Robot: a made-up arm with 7 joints.
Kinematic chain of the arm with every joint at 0, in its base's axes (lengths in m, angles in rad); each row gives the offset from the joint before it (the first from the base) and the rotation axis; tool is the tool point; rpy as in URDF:
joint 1: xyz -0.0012 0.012 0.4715 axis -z
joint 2: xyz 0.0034 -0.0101 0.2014 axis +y
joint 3: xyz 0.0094 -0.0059 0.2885 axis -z
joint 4: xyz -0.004 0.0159 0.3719 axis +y
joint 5: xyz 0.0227 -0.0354 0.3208 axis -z
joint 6: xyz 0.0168 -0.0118 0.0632 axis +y
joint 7: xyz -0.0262 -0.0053 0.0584 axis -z
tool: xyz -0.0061 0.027 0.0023 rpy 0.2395 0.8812 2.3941
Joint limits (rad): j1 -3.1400..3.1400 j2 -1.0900..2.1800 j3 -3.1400..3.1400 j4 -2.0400..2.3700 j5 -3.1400..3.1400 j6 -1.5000..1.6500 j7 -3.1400..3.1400
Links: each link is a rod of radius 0.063 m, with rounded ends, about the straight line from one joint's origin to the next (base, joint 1, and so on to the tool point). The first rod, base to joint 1, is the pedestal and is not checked.
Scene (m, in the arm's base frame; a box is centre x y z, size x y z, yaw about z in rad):
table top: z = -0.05
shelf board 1: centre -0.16 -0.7 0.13 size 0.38 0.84 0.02 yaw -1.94
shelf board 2: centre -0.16 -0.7 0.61 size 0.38 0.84 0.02 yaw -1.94
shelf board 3: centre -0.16 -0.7 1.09 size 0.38 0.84 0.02 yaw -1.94
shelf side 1: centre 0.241 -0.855 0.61 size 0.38 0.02 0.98 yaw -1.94
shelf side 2: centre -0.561 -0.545 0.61 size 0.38 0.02 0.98 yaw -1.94
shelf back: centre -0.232 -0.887 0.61 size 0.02 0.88 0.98 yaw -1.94
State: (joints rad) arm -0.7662 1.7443 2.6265 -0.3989 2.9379 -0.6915 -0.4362
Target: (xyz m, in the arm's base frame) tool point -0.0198 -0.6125 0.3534
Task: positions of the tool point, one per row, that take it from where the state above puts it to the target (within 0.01 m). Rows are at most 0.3 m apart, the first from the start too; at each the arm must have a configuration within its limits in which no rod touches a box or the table.
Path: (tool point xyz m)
1: 0.8664 0.6023 0.4547
2: 0.9679 0.3834 0.4809
3: 0.9948 0.1283 0.4840
4: 0.9341 -0.1245 0.4654
5: 0.7923 -0.3341 0.4316
6: 0.5954 -0.4677 0.3932
7: 0.3832 -0.5102 0.3616
8: 0.1979 -0.4693 0.3465
9: 0.0727 -0.3733 0.3534
10: 0.0263 -0.4970 0.3472
11: -0.0198 -0.6125 0.3534

